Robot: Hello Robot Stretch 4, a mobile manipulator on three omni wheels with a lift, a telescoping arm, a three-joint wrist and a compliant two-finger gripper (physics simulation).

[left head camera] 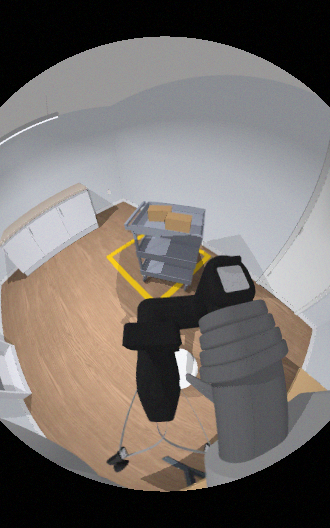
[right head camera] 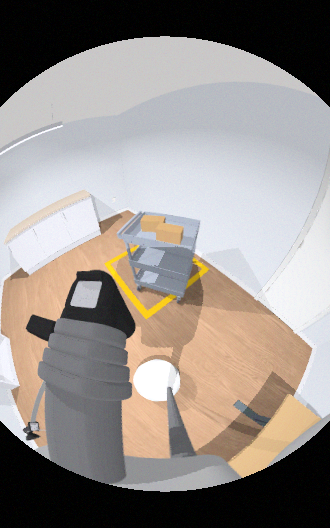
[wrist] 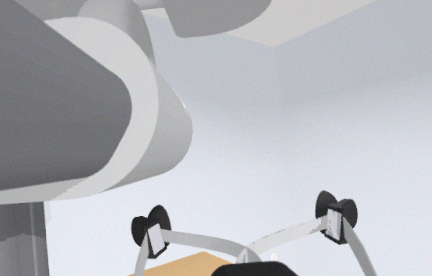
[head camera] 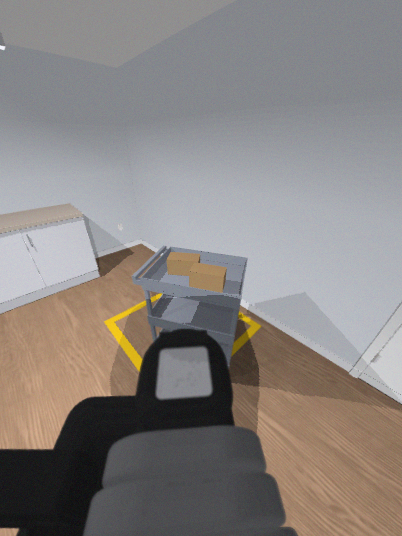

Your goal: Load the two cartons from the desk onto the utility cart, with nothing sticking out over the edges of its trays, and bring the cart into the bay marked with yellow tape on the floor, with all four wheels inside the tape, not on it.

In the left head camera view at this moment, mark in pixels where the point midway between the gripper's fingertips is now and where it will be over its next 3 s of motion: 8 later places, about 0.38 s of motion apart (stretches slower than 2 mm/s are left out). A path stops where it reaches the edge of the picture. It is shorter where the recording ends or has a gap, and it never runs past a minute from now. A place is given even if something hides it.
My gripper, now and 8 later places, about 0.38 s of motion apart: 167,472; 165,466; 162,445; 155,399; 149,332; 146,275; 145,236; 145,212; 145,197
